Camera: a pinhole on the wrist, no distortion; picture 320 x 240 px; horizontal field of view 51.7 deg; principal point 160.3 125.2 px. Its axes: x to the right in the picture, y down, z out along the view. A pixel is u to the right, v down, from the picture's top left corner.
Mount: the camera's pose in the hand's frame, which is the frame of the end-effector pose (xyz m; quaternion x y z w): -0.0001 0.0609 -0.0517 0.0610 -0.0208 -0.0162 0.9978
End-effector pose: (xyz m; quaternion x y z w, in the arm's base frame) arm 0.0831 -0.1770 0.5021 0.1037 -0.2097 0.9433 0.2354
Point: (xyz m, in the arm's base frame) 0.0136 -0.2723 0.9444
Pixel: 279.8 98.0
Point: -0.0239 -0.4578 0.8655
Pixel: 232.9 231.8
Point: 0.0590 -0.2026 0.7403
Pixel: 272.6 37.4
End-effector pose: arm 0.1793 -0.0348 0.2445 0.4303 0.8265 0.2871 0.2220
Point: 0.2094 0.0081 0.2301
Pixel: 252.6 53.5
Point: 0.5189 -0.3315 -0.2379
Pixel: outside the picture
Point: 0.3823 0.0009 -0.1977
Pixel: 162.3 28.8
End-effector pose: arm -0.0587 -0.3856 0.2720 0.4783 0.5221 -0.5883 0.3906
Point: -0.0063 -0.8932 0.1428
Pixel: 230.0 229.1
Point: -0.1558 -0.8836 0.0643
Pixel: 297.2 152.4
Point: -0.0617 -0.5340 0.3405
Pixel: 62.0 68.7
